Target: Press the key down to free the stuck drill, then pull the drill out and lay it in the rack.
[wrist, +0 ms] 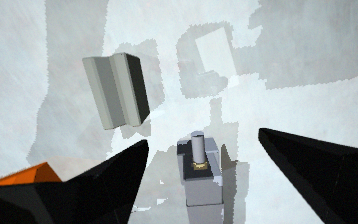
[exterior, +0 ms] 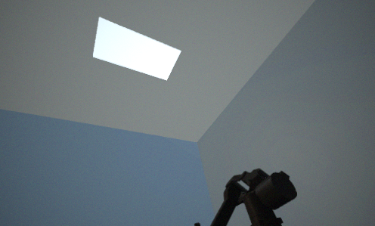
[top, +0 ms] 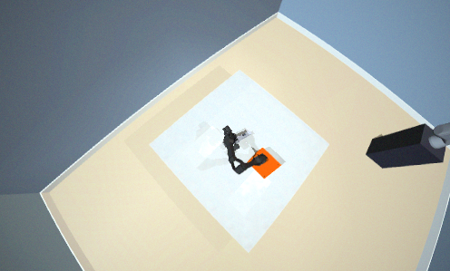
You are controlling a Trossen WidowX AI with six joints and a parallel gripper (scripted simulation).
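The drill lies 60 mm to the right of my gripper tip, 20 mm below it and 20 mm behind it. From my gripper tip the other things lie so: grey ribbed block 60 mm to the left, 60 mm behind, 50 mm below.
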